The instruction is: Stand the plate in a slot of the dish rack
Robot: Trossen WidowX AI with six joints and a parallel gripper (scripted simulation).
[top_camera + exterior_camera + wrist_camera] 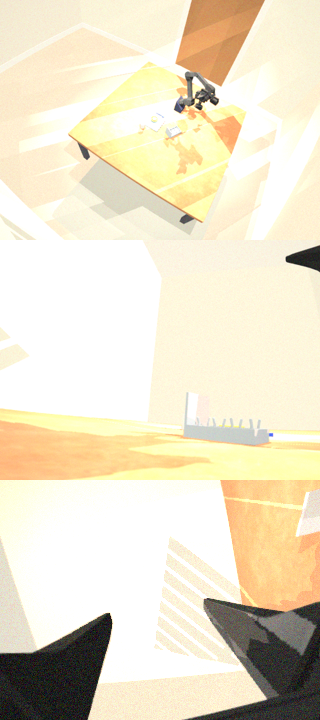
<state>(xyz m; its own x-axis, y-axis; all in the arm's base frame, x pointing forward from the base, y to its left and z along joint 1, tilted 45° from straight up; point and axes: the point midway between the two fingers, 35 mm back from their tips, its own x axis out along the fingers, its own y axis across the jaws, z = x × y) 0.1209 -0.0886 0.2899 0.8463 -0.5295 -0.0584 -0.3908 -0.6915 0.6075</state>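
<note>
Right now the yellow plate is 70 mm ahead of my gripper tip, 290 mm to the right of it and 330 mm below it. The rest, counted from my gripper tip: white dish rack (110 mm ahead, 80 mm to the right, 320 mm below); then white cup (190 mm ahead, 350 mm to the right, 320 mm below).
</note>
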